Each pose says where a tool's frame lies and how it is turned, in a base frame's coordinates. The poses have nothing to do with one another.
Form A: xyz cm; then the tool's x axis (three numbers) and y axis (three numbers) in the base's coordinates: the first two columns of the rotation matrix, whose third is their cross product.
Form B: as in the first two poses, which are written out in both.
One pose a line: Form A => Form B
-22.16, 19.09, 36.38, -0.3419, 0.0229, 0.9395, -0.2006, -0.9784, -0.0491 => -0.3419, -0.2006, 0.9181; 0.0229, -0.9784, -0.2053; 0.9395, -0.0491, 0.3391; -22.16, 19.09, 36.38
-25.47, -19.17, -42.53, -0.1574, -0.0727, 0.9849, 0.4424, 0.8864, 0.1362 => -0.1574, 0.4424, -0.8829; -0.0727, 0.8864, 0.4572; 0.9849, 0.1362, -0.1074; -25.47, -19.17, -42.53
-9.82, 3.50, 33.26, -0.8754, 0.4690, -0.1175, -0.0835, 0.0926, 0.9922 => -0.8754, -0.0835, 0.4762; 0.4690, 0.0926, 0.8784; -0.1175, 0.9922, -0.0419; -9.82, 3.50, 33.26
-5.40, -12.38, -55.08, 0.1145, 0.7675, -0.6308, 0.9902, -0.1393, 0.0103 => 0.1145, 0.9902, -0.0800; 0.7675, -0.1393, -0.6258; -0.6308, 0.0103, -0.7759; -5.40, -12.38, -55.08
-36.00, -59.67, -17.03, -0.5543, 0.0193, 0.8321, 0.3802, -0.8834, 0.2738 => -0.5543, 0.3802, 0.7404; 0.0193, -0.8834, 0.4681; 0.8321, 0.2738, 0.4823; -36.00, -59.67, -17.03
